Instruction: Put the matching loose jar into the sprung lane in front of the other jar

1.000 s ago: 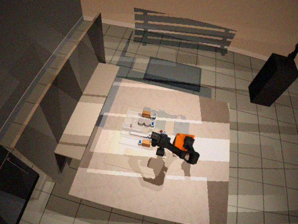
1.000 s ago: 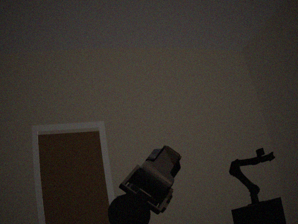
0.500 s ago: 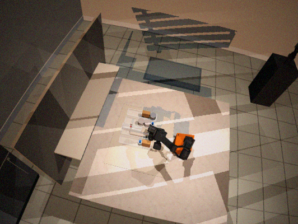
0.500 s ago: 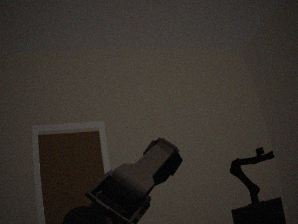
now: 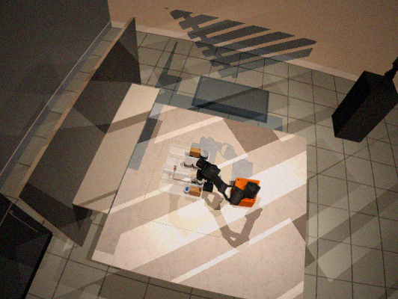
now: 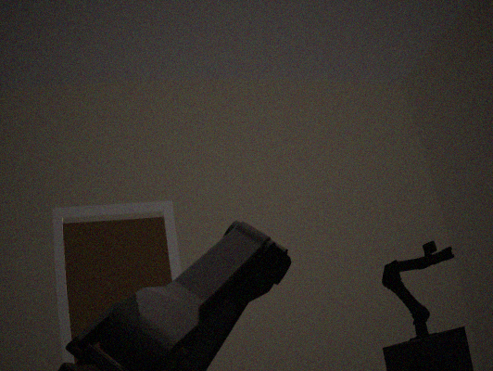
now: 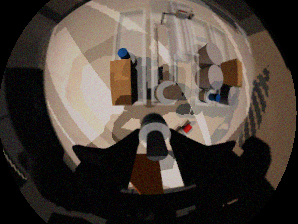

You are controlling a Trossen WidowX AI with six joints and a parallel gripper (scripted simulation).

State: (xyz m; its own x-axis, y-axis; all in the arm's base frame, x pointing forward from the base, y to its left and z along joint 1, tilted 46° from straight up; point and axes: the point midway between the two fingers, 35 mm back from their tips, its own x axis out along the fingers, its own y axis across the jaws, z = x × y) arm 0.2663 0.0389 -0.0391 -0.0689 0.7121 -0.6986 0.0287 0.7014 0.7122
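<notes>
My gripper tip is 21 cm short of the clear lane rack, 5 cm to the left of it and 7 cm above it. From my gripper tip the other things lie so: pale bench 56 cm ahead, 3 cm to the right, 28 cm above.
</notes>
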